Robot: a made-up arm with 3 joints. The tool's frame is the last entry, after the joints. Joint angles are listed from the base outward.
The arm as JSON. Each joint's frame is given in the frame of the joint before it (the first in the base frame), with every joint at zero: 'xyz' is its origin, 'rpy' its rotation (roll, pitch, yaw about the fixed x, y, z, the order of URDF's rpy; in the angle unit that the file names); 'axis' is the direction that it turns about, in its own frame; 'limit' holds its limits. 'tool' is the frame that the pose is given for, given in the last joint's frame.
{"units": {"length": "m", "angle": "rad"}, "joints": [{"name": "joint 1", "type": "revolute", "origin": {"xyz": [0.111, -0.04, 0.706], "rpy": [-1.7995, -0.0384, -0.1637]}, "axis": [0.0, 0.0, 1.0], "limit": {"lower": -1.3, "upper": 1.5}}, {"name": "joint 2", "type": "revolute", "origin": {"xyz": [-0.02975, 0.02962, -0.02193], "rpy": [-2.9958, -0.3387, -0.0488]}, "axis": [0.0, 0.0, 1.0], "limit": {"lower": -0.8, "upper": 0.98}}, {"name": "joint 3", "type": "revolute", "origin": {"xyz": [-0.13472, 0.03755, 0.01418], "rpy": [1.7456, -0.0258, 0.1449]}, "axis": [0.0, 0.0, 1.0], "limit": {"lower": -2.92, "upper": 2.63}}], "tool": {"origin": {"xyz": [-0.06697, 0.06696, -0.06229], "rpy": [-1.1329, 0.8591, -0.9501]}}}
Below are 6 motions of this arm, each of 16 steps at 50 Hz.
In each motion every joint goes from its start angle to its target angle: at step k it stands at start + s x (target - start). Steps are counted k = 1, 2, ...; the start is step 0. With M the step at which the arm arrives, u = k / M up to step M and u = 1 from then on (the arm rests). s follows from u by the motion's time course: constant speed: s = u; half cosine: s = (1 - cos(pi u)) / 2; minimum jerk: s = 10 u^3 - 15 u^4 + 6 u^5.
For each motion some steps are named. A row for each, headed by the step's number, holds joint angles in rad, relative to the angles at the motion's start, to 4 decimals.
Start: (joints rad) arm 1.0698 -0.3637 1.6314
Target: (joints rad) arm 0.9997 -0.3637 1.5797
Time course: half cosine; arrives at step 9
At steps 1, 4, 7, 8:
1: -0.0021 0.0000 -0.0016
4: -0.0290 0.0000 -0.0214
7: -0.0619 0.0000 -0.0457
8: -0.0680 0.0000 -0.0501

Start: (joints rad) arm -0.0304 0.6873 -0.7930
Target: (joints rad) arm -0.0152 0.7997 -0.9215
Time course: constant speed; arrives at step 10
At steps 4, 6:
4: 0.0061 0.0450 -0.0514
6: 0.0091 0.0674 -0.0771

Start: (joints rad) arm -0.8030 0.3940 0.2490
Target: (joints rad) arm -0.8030 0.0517 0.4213
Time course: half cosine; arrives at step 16
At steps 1, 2, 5, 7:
1: 0.0000 -0.0033 0.0017
2: 0.0000 -0.0130 0.0066
5: 0.0000 -0.0761 0.0383
7: 0.0000 -0.1378 0.0693

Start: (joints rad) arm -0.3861 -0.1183 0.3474
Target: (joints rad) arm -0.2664 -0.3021 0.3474
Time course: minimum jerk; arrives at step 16
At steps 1, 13, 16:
1: 0.0003 -0.0004 0.0000
13: 0.1139 -0.1748 0.0000
16: 0.1197 -0.1838 0.0000

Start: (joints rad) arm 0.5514 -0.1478 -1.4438
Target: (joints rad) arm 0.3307 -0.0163 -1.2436
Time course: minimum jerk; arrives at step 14
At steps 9, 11, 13, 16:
9: -0.1663 0.0991 0.1509
11: -0.2054 0.1224 0.1863
13: -0.2200 0.1311 0.1995
16: -0.2207 0.1315 0.2002

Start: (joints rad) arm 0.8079 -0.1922 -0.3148
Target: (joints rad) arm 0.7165 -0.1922 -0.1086
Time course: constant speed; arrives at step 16
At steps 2, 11, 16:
2: -0.0114 0.0000 0.0258
11: -0.0628 0.0000 0.1418
16: -0.0914 0.0000 0.2062

